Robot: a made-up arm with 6 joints.
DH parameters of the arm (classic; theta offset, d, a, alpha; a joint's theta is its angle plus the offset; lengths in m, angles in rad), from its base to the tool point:
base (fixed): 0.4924 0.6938 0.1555 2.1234
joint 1: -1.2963 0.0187 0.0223 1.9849
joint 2: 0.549 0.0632 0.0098 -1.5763
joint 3: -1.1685 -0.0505 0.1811 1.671
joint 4: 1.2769 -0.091 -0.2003 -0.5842
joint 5: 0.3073 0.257 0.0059 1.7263
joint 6: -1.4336 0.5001 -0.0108 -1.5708
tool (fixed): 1.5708 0.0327 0 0
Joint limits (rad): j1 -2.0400..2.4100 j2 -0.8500..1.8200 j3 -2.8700..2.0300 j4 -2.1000..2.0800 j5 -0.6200..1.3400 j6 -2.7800..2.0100
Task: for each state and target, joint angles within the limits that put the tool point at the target. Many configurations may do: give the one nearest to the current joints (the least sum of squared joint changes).
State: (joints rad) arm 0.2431 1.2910 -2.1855 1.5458 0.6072 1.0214
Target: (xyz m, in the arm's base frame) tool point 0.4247 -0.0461 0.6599
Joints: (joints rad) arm -0.2961 0.9017 -2.5245 1.6888 0.3725 1.0455
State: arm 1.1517 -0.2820 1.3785 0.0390 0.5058 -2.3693
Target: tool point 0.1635 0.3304 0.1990
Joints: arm 0.7650 -0.0307 1.1216 0.1360 0.3902 -2.3859
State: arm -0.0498 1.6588 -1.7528 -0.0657 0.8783 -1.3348
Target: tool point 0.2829 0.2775 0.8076
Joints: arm -0.2492 1.7193 -2.2398 0.3425 0.8851 -1.3003
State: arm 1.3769 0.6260 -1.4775 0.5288 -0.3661 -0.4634
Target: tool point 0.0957 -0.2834 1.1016
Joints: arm 1.3997 0.2839 -2.4981 0.9609 -0.2544 -0.4099
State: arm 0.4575 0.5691 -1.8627 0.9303 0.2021 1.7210
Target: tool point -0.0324 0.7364 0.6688
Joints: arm -0.0203 1.2547 -1.2533 0.5991 -0.3917 1.7681
